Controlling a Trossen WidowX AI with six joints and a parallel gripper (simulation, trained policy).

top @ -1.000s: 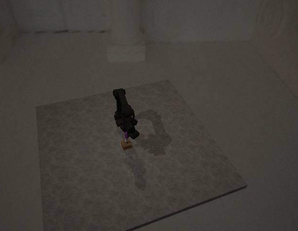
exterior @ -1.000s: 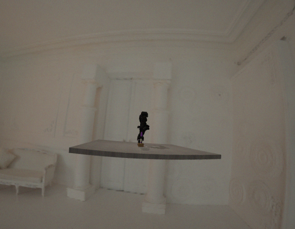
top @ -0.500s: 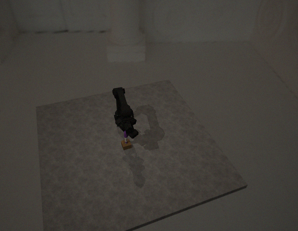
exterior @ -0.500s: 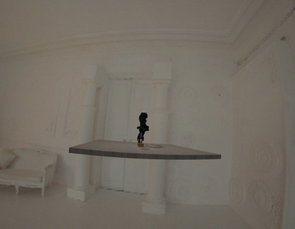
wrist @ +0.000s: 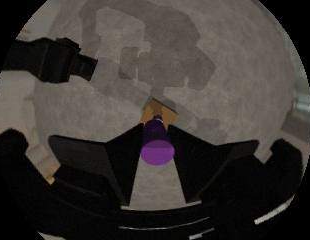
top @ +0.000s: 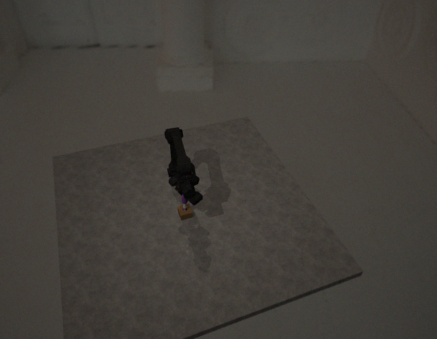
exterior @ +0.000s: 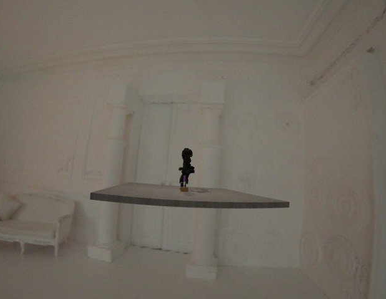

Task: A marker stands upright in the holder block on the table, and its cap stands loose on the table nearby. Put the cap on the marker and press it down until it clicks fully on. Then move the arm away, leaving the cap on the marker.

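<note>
Right now the purple cap is 1 cm to the right of my gripper tip, 1 cm ahead of it and 1 cm above it. From my gripper tip the other things lie so: holder block 10 cm below, 1 cm to the right, 1 cm ahead.
</note>
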